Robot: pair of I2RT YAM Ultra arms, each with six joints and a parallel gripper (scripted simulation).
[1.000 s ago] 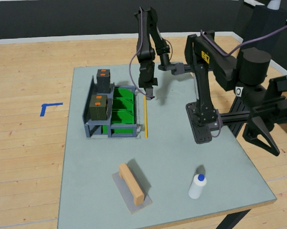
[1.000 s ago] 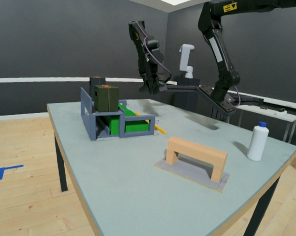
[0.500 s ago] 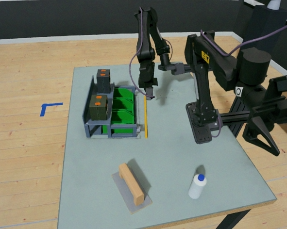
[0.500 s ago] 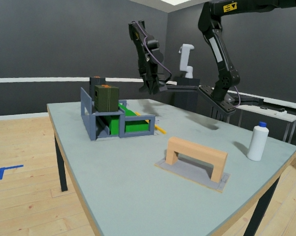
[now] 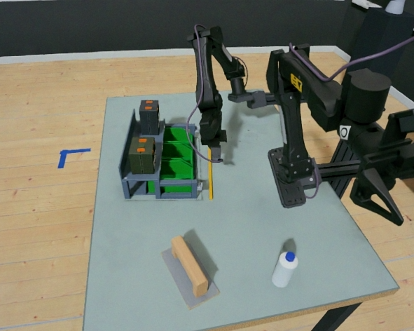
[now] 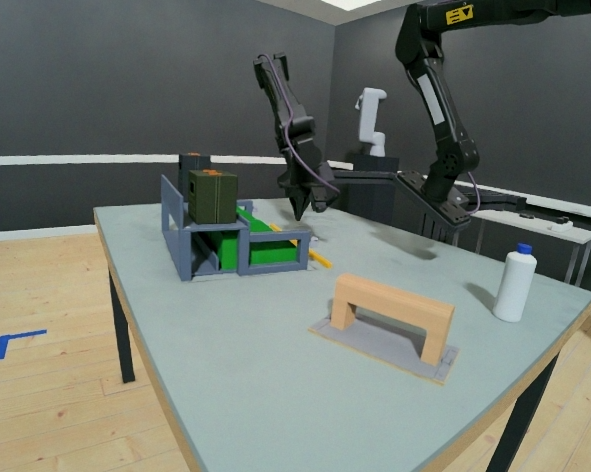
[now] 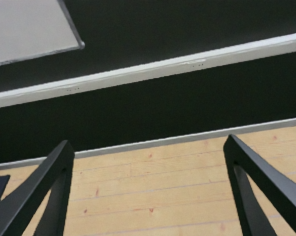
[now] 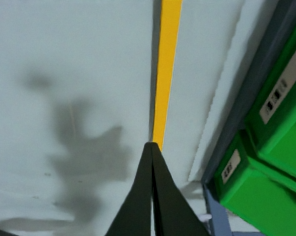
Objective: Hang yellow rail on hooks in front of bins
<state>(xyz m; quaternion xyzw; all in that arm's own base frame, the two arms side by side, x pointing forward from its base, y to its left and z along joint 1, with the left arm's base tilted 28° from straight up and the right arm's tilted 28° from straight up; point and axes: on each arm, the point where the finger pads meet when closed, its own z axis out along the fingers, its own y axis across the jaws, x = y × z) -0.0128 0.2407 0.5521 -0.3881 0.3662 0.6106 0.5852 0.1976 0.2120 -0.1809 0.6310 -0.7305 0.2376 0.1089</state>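
Right now the yellow rail is 10 mm ahead of my right hand, 10 mm to the left of it and 60 mm below it. From my right hand the other things lie so: blue-grey shelf: 190 mm ahead, 20 mm to the right; then white bottle: 90 mm behind, 550 mm to the left.
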